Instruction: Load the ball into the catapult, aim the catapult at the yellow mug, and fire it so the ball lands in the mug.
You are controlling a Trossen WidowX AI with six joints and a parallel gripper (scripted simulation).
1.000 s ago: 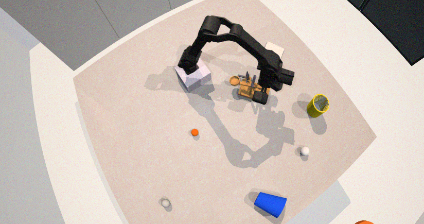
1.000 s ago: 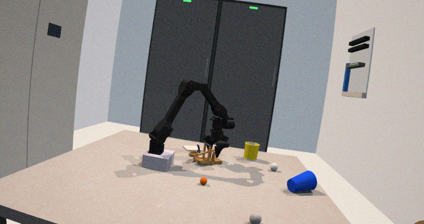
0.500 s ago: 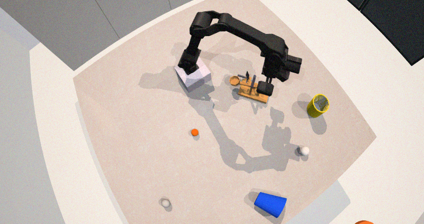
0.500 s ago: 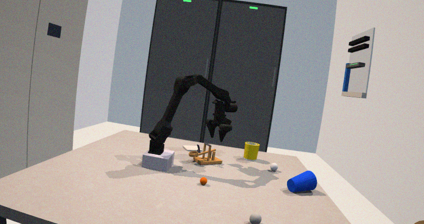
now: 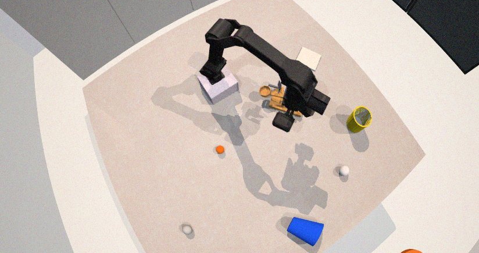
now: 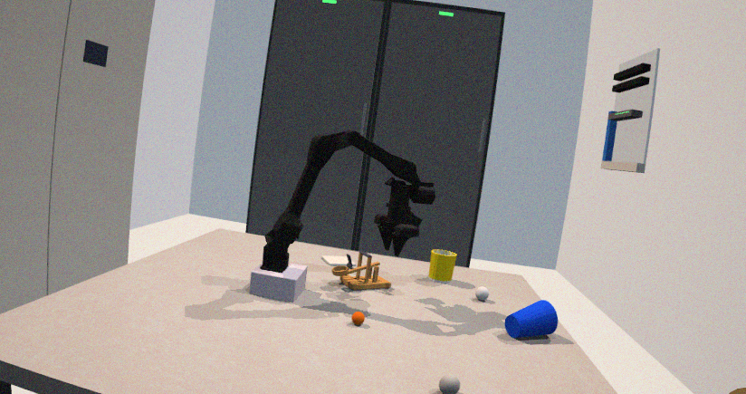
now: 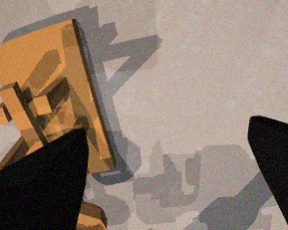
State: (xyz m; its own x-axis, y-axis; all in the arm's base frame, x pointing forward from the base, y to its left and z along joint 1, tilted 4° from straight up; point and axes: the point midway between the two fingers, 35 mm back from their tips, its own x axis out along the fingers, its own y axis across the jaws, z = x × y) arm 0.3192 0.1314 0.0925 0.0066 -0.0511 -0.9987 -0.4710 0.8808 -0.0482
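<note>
The orange ball lies 60 mm behind my gripper tip, 270 mm to the right of it and 120 mm below it. The rest, counted from my gripper tip: wooden catapult 110 mm behind, 50 mm to the left, 80 mm below; then white ball 310 mm ahead, 80 mm to the left, 110 mm below; then yellow mug 180 mm ahead, 260 mm to the left, 100 mm below.
</note>
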